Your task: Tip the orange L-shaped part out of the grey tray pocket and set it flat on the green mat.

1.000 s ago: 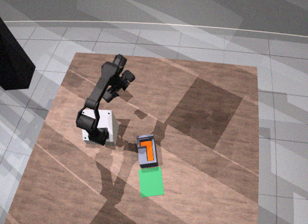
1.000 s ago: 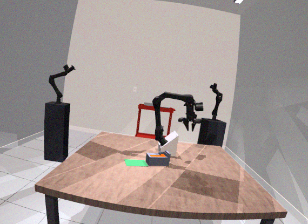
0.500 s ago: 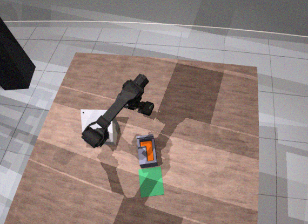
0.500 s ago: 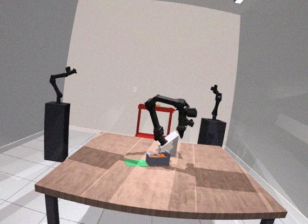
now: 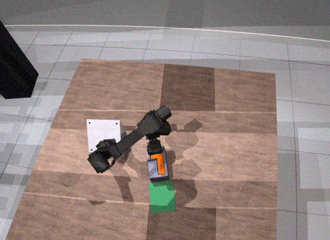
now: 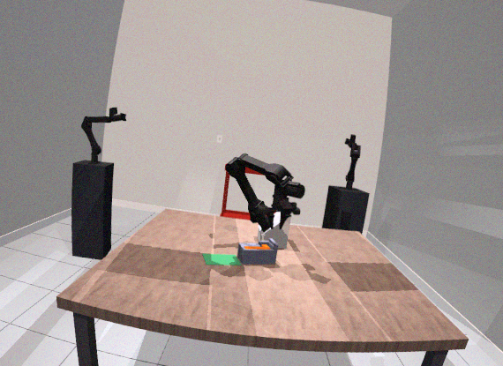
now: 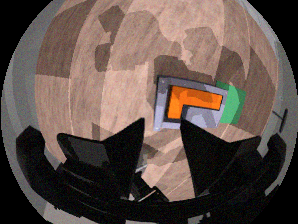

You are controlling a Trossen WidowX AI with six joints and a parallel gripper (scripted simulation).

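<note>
Now: the orange L-shaped part 10 cm below my gripper tip and 6 cm to the right of it. Round my gripper tip: green mat 22 cm to the right, 16 cm below, 2 cm ahead.
</note>
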